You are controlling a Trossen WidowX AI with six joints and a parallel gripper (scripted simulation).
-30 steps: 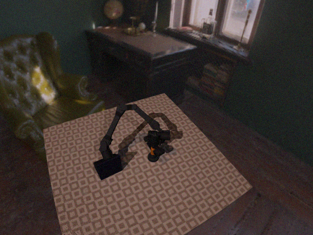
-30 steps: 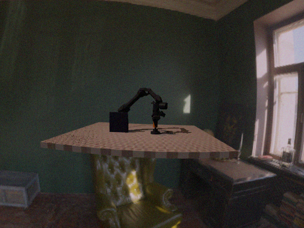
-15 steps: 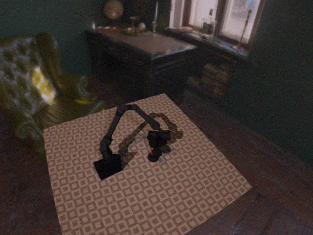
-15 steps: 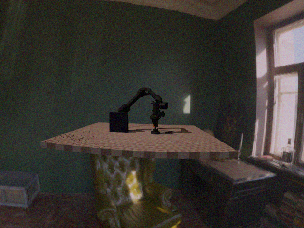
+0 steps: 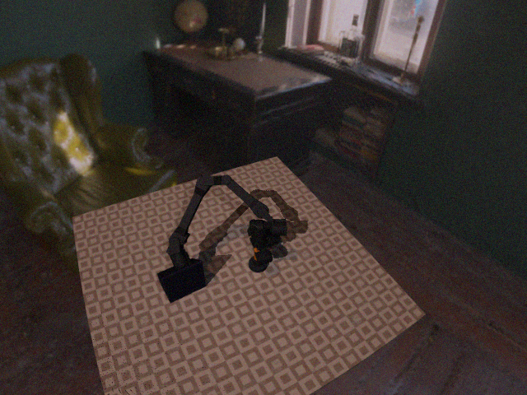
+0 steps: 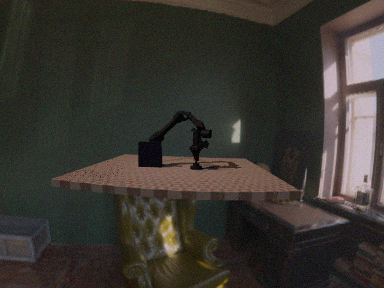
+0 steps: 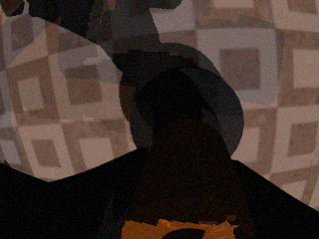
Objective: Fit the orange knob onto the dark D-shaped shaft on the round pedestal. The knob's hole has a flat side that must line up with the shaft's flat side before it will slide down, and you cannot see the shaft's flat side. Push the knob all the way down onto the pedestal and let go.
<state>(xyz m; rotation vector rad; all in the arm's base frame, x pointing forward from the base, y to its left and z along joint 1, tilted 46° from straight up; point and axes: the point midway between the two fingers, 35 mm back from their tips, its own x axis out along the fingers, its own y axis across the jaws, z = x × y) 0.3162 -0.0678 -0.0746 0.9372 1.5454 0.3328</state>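
My gripper tip is 2 cm below the knob. Round my gripper tip: pedestal: 4 cm below.
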